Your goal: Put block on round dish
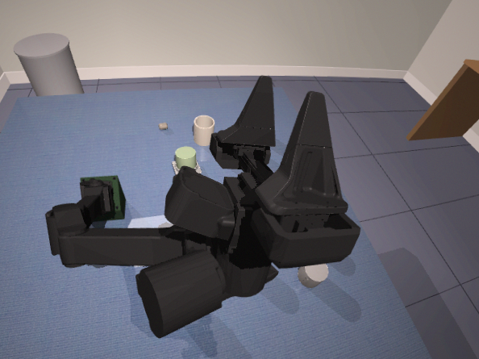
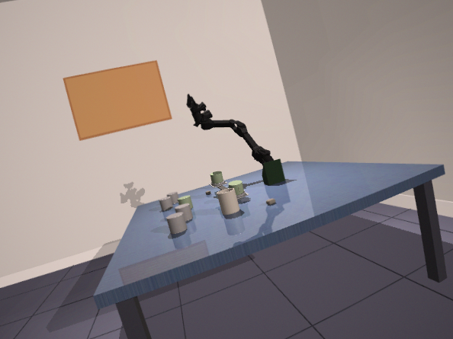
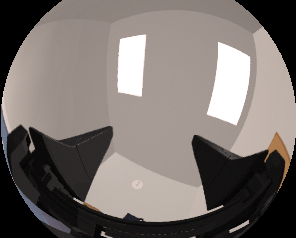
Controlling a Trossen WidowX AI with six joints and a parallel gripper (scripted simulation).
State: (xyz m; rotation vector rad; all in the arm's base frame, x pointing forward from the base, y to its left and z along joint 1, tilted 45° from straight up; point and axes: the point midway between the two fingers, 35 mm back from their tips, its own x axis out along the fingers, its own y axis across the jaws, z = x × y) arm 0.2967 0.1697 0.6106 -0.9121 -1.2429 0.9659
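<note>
My gripper tip is now 80 mm past the pale green block, 450 mm to the right of it and 620 mm above it. Round my gripper tip: round pale blue dish: 90 mm behind, 80 mm to the left, 660 mm below; then small balance: 40 mm behind, 320 mm to the left, 640 mm below; then balance beam: 40 mm behind, 320 mm to the left, 630 mm below.
</note>
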